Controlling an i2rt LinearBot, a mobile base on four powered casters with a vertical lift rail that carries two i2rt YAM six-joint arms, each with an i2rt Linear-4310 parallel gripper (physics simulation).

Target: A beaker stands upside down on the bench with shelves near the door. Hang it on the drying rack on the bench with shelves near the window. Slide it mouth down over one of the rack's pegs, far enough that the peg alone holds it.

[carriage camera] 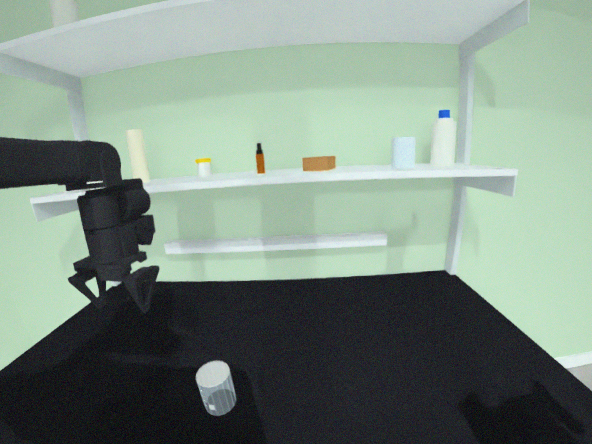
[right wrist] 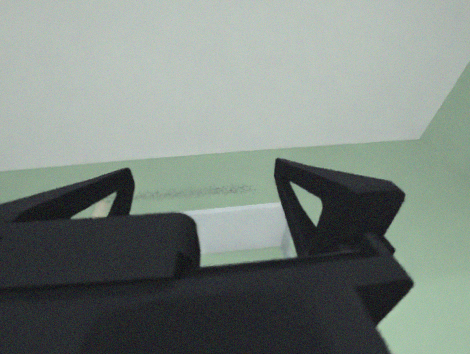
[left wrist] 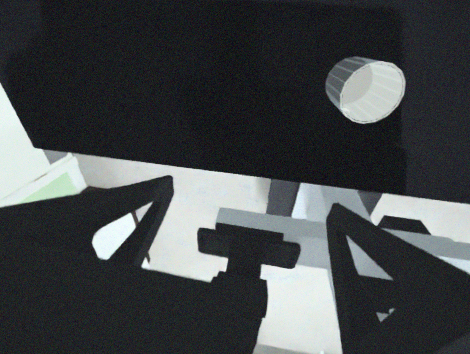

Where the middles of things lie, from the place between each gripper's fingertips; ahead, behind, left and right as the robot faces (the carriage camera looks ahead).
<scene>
The clear glass beaker (carriage camera: 214, 380) lies 520 mm to the left of my right hand, 490 mm below it and 260 mm ahead of it.
I see the clear glass beaker 30 mm ahead of my left hand, 120 mm to the right of it and 230 mm below it.
</scene>
